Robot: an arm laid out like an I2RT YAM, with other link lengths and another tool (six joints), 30 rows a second.
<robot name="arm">
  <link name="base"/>
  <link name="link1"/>
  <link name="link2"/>
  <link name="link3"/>
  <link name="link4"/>
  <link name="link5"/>
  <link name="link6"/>
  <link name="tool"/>
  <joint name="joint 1" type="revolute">
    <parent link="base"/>
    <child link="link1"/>
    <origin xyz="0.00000 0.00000 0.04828"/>
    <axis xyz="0 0 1"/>
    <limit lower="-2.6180" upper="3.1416"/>
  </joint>
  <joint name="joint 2" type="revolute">
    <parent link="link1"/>
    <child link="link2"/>
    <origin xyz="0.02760 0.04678 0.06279"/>
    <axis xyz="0 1 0"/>
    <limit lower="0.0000" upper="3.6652"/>
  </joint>
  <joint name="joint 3" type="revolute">
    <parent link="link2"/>
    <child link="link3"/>
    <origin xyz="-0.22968 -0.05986 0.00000"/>
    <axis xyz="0 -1 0"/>
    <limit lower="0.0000" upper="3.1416"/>
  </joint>
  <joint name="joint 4" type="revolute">
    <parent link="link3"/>
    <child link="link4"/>
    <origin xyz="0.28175 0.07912 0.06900"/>
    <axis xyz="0 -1 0"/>
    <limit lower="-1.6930" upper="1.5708"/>
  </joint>
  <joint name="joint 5" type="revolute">
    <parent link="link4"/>
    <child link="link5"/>
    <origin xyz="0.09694 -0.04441 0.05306"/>
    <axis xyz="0 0 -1"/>
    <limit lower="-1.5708" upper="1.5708"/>
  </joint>
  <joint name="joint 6" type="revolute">
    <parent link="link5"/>
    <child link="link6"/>
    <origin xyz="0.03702 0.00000 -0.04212"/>
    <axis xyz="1 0 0"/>
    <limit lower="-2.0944" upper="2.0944"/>
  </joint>
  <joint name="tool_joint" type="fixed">
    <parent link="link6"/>
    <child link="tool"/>
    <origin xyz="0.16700 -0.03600 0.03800" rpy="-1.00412 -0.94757 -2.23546"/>
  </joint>
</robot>
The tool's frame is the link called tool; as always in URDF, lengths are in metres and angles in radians.
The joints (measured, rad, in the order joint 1, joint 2, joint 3, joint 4, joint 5, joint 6), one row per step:
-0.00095 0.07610 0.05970 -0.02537 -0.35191 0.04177
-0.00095 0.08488 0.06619 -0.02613 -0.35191 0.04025
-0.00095 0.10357 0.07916 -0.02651 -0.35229 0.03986
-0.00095 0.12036 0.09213 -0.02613 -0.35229 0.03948
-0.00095 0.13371 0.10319 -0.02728 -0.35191 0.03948
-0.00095 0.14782 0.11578 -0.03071 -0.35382 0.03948
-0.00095 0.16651 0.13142 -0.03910 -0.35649 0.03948
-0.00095 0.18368 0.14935 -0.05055 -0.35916 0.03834
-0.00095 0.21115 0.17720 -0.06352 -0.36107 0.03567
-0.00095 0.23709 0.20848 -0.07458 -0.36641 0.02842
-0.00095 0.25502 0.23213 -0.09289 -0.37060 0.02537
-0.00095 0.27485 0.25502 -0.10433 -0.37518 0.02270
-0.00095 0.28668 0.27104 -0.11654 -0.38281 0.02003
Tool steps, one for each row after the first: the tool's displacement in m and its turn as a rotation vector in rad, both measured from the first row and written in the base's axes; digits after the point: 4 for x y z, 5 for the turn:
0.0004 0.0001 0.0005 -0.00142 0.00253 0.00006
0.0013 0.0001 0.0013 -0.00177 0.00849 0.00046
0.0021 0.0002 0.0030 -0.00212 0.01180 0.00048
0.0028 0.0001 0.0044 -0.00213 0.01524 0.00011
0.0034 0.0005 0.0057 -0.00203 0.02019 0.00202
0.0044 0.0010 0.0056 -0.00185 0.03163 0.00470
0.0052 0.0016 0.0065 -0.00271 0.04192 0.00744
0.0066 0.0021 0.0090 -0.00502 0.05358 0.00954
0.0074 0.0034 0.0149 -0.01136 0.05674 0.01537
0.0081 0.0044 0.0168 -0.01376 0.06822 0.01984
0.0090 0.0054 0.0197 -0.01577 0.07562 0.02467
0.0092 0.0070 0.0212 -0.01746 0.08261 0.03255

